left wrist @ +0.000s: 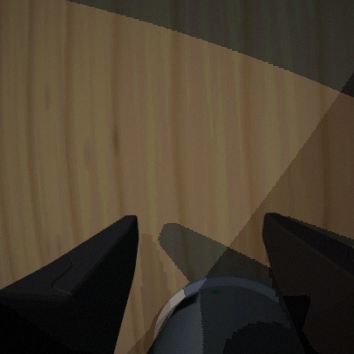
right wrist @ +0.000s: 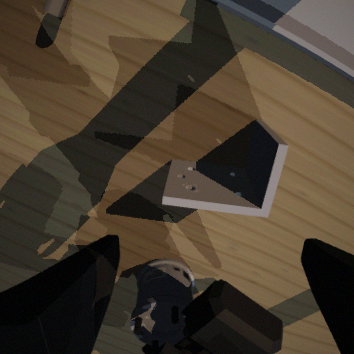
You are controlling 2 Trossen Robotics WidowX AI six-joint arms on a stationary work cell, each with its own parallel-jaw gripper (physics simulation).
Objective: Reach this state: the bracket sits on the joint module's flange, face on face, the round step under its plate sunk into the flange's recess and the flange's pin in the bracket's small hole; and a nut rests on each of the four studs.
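Frame: origin at the left arm's base, x ahead, y right, z down, level; centimetres.
Seen in the pictures: left gripper, between the fingertips: [left wrist: 200, 225]; right gripper, between the fingertips: [right wrist: 211, 248].
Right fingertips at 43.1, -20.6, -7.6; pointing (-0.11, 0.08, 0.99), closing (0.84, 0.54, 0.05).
Observation:
Pixels of each thing's top centre, then the offset from my right fingertips to it, as dx, dy, dz. "*": a spot on its surface instead.
- joint module, a spot on its surface: [left wrist: 225, 316] * -9.5, +14.1, +10.9
- grey angle bracket, centre of its top: [right wrist: 221, 180] +0.6, +0.8, +7.0
- small grey cylinder, a spot on its surface: [right wrist: 53, 8] * -3.7, -14.3, +11.3
The joint module [left wrist: 225, 316] is a dark grey cylinder with a pale rim, low in the left wrist view between the fingers of my left gripper [left wrist: 200, 225]. The fingers stand apart on either side of it. A strip of table shows between the left finger and the module, and the right finger is at its edge. In the right wrist view the module [right wrist: 163, 298] stands upright in shadow, with the left gripper's dark body [right wrist: 232, 319] against it. The grey angle bracket [right wrist: 228, 175] lies on the table, holes in its plate. My right gripper [right wrist: 211, 248] is open and empty above them.
A grey-and-blue tray or platform edge [right wrist: 309, 31] runs across the top right of the right wrist view. A small grey cylinder [right wrist: 53, 8] stands at the top left. Arm shadows cross the wooden table.

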